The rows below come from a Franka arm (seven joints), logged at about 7 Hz.
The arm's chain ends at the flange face. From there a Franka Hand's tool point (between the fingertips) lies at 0.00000 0.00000 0.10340 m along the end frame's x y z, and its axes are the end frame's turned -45 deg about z.
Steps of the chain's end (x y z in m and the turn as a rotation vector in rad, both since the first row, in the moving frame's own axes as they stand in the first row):
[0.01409, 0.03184, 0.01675, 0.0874, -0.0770, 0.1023]
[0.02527, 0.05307, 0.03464, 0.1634, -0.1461, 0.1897]
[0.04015, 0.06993, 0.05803, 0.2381, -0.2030, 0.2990]
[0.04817, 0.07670, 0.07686, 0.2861, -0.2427, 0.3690]
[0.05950, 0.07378, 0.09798, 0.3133, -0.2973, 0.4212]
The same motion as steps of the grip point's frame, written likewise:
[-0.01118, 0.02054, 0.01605, 0.1162, 0.0074, 0.1023]
[-0.01628, 0.03320, 0.03217, 0.2188, 0.0122, 0.1897]
[-0.01382, 0.04696, 0.05305, 0.3119, 0.0248, 0.2990]
[-0.01017, 0.05197, 0.06975, 0.3739, 0.0307, 0.3690]
[0.00012, 0.05250, 0.08862, 0.4318, 0.0113, 0.4212]

